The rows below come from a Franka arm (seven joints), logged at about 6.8 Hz.
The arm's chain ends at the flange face. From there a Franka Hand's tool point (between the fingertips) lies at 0.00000 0.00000 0.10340 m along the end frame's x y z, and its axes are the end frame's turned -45 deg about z.
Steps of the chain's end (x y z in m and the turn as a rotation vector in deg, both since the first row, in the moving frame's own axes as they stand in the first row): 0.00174 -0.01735 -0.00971 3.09 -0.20 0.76; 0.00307 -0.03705 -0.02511 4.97 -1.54 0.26; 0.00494 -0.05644 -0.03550 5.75 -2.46 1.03; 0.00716 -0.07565 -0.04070 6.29 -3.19 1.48; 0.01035 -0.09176 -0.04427 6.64 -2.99 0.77
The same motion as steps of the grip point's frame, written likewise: 0.01721 -0.01521 -0.00986 2.33 2.04 0.76; 0.03276 -0.03231 -0.02554 4.60 2.43 0.26; 0.04769 -0.04683 -0.03612 5.81 2.33 1.03; 0.06266 -0.06044 -0.04148 6.70 2.19 1.48; 0.07693 -0.06979 -0.04510 6.81 2.58 0.77
